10 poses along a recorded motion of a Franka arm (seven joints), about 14 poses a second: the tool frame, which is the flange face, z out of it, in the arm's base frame.
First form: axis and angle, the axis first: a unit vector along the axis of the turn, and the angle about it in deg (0 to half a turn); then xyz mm.
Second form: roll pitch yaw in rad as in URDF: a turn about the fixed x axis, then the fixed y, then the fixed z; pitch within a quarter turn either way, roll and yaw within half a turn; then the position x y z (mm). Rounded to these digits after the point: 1 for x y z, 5 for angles.
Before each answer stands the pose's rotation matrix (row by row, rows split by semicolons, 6 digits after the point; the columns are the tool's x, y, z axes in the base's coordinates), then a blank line. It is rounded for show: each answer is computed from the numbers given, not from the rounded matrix.
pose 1, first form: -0.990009 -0.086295 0.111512 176.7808 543.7 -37.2 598.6
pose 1, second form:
0.960268 0.164469 -0.225468; 0.176993 -0.983540 0.036364; -0.215776 -0.074826 -0.973572

-3.06489 0.21749 0.18227 543.7 -37.2 598.6
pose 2, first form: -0.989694 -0.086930 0.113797 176.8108 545.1 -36.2 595.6
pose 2, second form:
0.959019 0.165604 -0.229910; 0.178266 -0.983349 0.035291; -0.220238 -0.074829 -0.972572

-3.06480 0.22206 0.18379 545.1 -36.2 595.6
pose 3, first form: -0.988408 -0.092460 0.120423 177.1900 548.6 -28.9 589.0
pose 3, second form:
0.953927 0.176763 -0.242444; 0.188570 -0.981710 0.026201; -0.233378 -0.070711 -0.969812

-3.06881 0.23555 0.19516 548.6 -28.9 589.0
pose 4, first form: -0.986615 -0.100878 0.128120 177.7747 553.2 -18.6 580.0
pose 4, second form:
0.946838 0.194006 -0.256632; 0.203955 -0.978901 0.012470; -0.248798 -0.064149 -0.966429

-3.07531 0.25144 0.21216 553.2 -18.6 580.0
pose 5, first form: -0.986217 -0.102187 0.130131 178.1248 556.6 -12.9 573.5
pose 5, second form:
0.945262 0.197245 -0.259950; 0.205761 -0.978586 0.005683; -0.253262 -0.058860 -0.965605

-3.08071 0.25605 0.21433 556.6 -12.9 573.5
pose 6, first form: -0.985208 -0.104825 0.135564 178.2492 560.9 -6.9 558.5
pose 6, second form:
0.941282 0.202359 -0.270258; 0.210642 -0.977562 0.001686; -0.263852 -0.058515 -0.962787

-3.08089 0.26701 0.22016 560.9 -6.9 558.5
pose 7, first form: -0.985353 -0.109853 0.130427 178.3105 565.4 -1.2 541.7
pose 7, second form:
0.941855 0.212596 -0.260216; 0.220286 -0.975435 0.000402; -0.253739 -0.057701 -0.965550

-3.08190 0.25654 0.22976 565.4 -1.2 541.7
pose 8, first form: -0.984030 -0.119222 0.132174 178.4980 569.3 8.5 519.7
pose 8, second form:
0.936643 0.231131 -0.263207; 0.238061 -0.971233 -0.005717; -0.256957 -0.057304 -0.964722

-3.08226 0.25987 0.24889 569.3 8.5 519.7
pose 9, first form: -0.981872 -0.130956 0.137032 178.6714 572.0 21.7 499.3
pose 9, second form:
0.928155 0.253952 -0.272096; 0.260307 -0.965437 -0.013119; -0.266023 -0.058652 -0.962181

-3.08071 0.26927 0.27343 572.0 21.7 499.3
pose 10, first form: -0.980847 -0.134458 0.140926 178.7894 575.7 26.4 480.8
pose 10, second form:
0.924130 0.260759 -0.279264; 0.266713 -0.963623 -0.017170; -0.273582 -0.058616 -0.960061

-3.08061 0.27712 0.28097 575.7 26.4 480.8
